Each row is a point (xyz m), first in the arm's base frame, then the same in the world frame.
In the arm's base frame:
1: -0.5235 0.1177 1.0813
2: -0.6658 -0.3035 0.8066
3: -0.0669 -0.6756 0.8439
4: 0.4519 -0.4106 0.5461
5: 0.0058 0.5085 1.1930
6: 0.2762 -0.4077 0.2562
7: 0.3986 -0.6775 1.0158
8: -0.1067 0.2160 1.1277
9: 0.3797 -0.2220 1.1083
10: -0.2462 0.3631 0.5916
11: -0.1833 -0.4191 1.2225
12: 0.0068 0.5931 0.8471
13: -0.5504 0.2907 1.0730
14: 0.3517 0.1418 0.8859
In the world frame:
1: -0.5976 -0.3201 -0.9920
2: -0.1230 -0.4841 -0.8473
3: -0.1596 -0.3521 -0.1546
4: -0.2112 0.2783 0.0128
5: -1.0469 0.1531 -0.8522
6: 0.0783 0.3395 -0.1527
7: -0.4451 -0.1708 0.2085
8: -0.8149 -0.0406 -0.7467
9: -0.7377 0.0191 -0.0992
10: -0.4076 0.2634 -1.0116
11: -0.5563 -0.4952 -0.3663
12: -0.8077 0.3983 -0.9494
13: -0.6673 -0.2351 -1.1285
14: -0.7266 0.3322 -0.3898

